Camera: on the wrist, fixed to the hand. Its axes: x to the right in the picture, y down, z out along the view.
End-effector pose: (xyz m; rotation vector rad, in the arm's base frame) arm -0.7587 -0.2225 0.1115 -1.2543 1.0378 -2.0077
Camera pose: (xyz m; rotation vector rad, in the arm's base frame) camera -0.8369 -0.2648 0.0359 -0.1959 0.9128 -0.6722
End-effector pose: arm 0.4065 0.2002 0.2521 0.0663 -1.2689 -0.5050
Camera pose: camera 0.5108 0.2447 0.2797 -0.6759 -1.2822 1.1125
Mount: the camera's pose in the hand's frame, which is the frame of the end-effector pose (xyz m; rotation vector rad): 0.0283 0.0824 -0.0777 0.3739 -0.2835 1.5839
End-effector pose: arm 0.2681 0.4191 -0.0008 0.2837 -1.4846 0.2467
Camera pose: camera 0.3157 0.5224 0.0253 -0.6691 -1.6381 1.8001
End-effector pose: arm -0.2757 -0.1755 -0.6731 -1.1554 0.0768 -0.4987
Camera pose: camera -0.2468 -0.2284 -0.7731 -0.5047 0.5658 1.0135
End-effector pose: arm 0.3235 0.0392 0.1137 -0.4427 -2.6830 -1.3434
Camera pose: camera 0.3192 0.0299 0.2300 -2.0794 -1.5603 -0.2603
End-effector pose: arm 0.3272 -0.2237 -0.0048 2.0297 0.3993 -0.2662
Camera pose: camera 0.3868 -0.1864 0.0884 2.0075 -1.4928 0.3896
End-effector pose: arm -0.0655 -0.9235 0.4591 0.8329 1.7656 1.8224
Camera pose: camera -0.1335 -0.9643 0.5448 -2.0960 -0.8128 -1.2582
